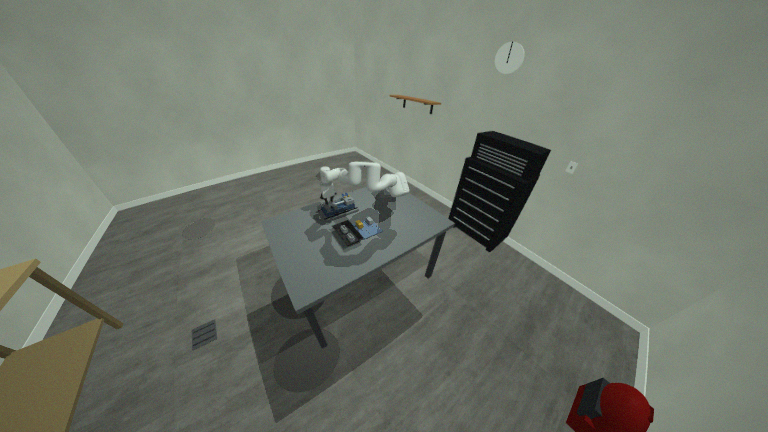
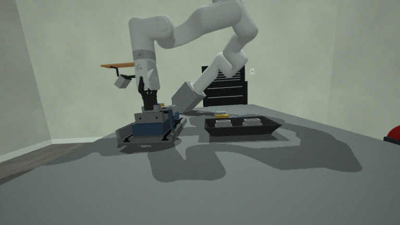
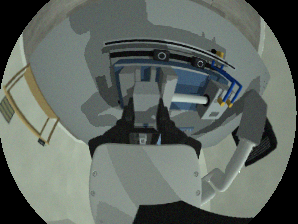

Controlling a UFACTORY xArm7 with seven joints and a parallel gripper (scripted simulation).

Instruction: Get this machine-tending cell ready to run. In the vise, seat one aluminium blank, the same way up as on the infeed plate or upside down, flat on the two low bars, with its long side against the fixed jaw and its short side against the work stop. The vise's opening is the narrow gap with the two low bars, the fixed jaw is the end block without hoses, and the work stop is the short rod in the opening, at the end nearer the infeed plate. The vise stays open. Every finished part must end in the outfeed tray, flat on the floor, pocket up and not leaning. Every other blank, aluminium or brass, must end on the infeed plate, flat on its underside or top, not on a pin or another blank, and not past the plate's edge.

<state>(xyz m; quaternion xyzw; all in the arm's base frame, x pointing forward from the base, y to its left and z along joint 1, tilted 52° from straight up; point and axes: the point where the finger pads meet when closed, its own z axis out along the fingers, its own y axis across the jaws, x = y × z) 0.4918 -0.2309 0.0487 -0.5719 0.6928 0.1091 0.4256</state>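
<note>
My hand is 20 mm above the grey aluminium blank. Round my hand: vise (80 mm below, 70 mm behind); brass blank (270 mm to the left, 120 mm behind, 100 mm below).
</note>
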